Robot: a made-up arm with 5 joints.
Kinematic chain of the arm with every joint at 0, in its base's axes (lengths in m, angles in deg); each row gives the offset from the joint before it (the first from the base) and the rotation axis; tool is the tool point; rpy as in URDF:
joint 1: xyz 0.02 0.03 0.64 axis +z
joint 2: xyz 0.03 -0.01 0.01 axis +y
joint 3: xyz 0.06 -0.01 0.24 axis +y
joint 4: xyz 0.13 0 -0.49 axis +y
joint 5: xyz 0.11 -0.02 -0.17 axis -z
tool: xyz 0 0 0.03 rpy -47.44 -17.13 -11.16
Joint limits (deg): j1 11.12..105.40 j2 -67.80..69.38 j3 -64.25..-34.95 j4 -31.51..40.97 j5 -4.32..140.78
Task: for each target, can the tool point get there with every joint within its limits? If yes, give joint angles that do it. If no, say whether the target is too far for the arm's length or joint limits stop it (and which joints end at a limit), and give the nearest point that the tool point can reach.
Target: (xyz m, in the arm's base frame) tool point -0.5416 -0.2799 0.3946
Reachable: no: joint limits stop it (at a limit: joint 1, joint 2, joint 3, joint 4) | nearest point 0.0259 -0.0096 0.0590 | short by 0.713 m
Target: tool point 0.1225 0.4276 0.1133
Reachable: yes | joints 81.13 47.64 -40.45 -0.60 8.80
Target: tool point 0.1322 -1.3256 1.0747
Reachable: no: too far | nearest point 0.0683 -0.0013 1.3864 | short by 1.362 m
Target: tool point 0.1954 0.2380 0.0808
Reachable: yes | joints 58.31 48.42 -37.17 30.82 91.63
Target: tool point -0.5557 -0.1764 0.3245
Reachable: no: joint limits stop it (at a limit: joint 1, joint 2, joint 3, joint 4) | nearest point 0.0259 -0.0096 0.0590 | short by 0.661 m
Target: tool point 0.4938 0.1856 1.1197
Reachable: yes | joints 22.78 -52.26 -42.18 5.32 37.76
